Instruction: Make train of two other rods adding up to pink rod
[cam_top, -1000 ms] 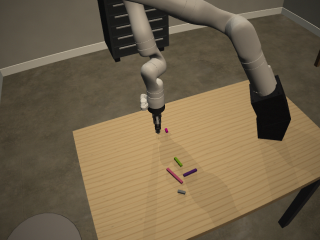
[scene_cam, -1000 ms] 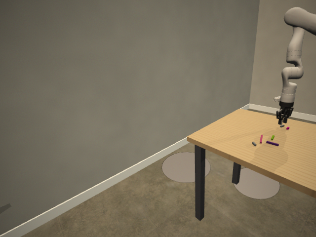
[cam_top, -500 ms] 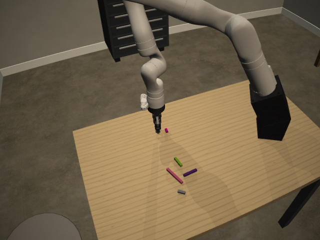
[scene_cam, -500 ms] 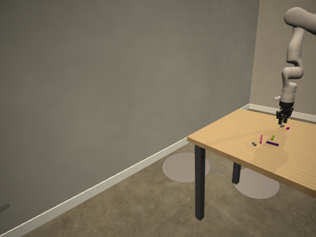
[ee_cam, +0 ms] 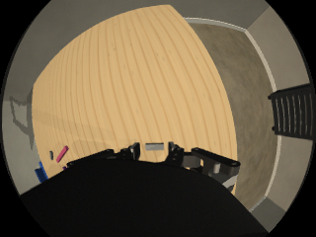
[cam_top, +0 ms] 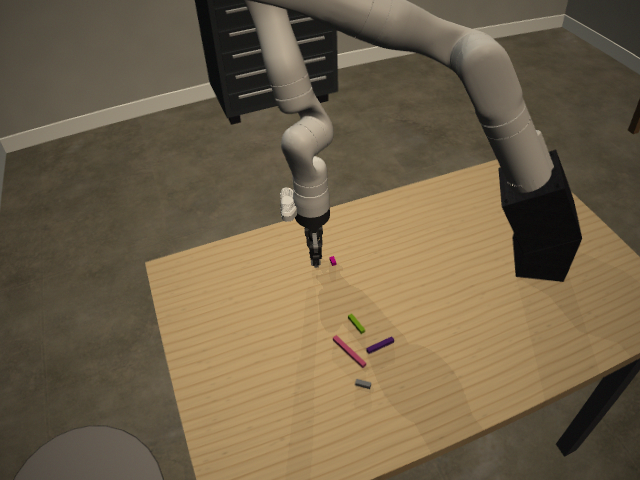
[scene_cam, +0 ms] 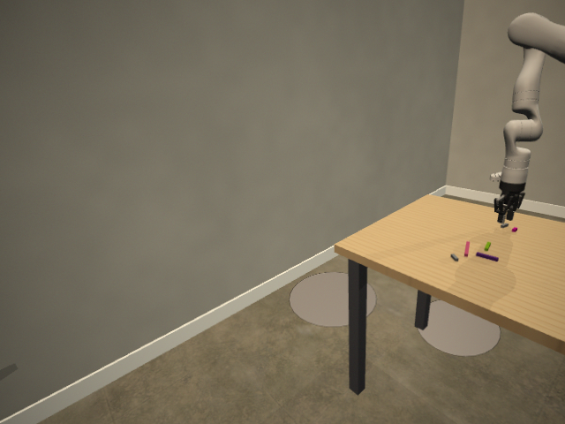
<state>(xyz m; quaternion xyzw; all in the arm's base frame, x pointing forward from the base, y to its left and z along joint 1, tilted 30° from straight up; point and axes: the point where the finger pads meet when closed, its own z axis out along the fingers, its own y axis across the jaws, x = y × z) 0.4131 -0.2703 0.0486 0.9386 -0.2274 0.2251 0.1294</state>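
Right now my hand is 30 mm past the magenta rod, 30 mm above it and 20 mm to the right of it. The rest, counted from my hand: lime rod 200 mm to the left, 40 mm ahead, 30 mm below; then purple rod 270 mm to the left, 40 mm ahead, 30 mm below; then pink rod 240 mm to the left, 90 mm ahead, 30 mm below.
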